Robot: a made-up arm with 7 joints.
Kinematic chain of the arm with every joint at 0, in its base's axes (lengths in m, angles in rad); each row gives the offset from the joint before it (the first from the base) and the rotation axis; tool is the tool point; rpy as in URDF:
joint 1: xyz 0 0 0.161 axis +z
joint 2: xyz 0 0 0 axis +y
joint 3: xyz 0 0 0.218 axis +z
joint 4: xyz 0.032 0 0 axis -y
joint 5: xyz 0.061 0 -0.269 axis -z
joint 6: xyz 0 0 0 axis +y
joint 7: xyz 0.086 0 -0.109 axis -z
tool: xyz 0 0 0 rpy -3.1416 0 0
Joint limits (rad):
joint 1: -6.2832..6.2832
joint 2: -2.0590..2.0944
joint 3: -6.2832..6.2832
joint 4: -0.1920..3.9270
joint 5: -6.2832..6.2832
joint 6: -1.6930..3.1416
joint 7: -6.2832..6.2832
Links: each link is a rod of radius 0.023 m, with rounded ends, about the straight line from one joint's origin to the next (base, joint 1, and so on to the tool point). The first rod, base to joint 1, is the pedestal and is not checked.
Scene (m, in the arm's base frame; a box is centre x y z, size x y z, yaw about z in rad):
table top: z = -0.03
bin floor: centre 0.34 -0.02 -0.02 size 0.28 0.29 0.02 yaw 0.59
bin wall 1: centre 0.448 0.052 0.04 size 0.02 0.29 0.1 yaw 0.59
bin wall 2: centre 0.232 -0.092 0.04 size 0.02 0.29 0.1 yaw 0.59
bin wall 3: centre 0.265 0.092 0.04 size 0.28 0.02 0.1 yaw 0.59
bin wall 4: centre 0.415 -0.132 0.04 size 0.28 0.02 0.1 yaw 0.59
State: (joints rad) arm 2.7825 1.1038 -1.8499 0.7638 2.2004 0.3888 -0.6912
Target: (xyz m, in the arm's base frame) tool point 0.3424 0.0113 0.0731
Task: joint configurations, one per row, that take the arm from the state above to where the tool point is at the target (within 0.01 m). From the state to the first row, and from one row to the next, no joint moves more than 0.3 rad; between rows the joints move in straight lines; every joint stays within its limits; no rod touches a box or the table.
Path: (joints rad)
1: 2.7193 0.8444 -1.9587 0.7677 2.1899 0.4068 -0.6912
2: 2.6562 0.5850 -2.0674 0.7715 2.1794 0.4249 -0.6912
3: 2.5930 0.3256 -2.1762 0.7754 2.1689 0.4429 -0.6912
4: 2.5298 0.0662 -2.2849 0.7793 2.1584 0.4609 -0.6912
5: 2.4666 -0.1932 -2.3937 0.7832 2.1479 0.4789 -0.6912

